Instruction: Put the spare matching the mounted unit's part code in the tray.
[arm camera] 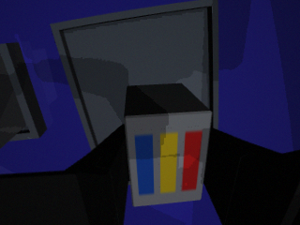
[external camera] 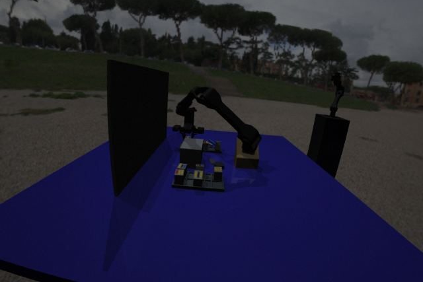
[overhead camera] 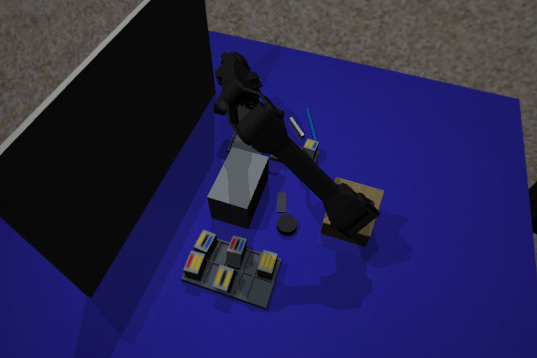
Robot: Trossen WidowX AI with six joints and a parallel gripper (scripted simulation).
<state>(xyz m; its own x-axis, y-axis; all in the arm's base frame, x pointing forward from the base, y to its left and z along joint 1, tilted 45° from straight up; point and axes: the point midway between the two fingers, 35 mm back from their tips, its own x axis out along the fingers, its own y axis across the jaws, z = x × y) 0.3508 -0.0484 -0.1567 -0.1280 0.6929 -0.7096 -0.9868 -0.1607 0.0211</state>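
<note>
Now: the dark tray 3 cm below my gripper tip. From my gripper tip the other things lie so: black panel: 22 cm to the left, 20 cm above, 15 cm ahead; disc: 22 cm behind, 21 cm to the left, 2 cm below; grey box unit: 20 cm to the left, 8 cm behind, 2 cm above.
</note>
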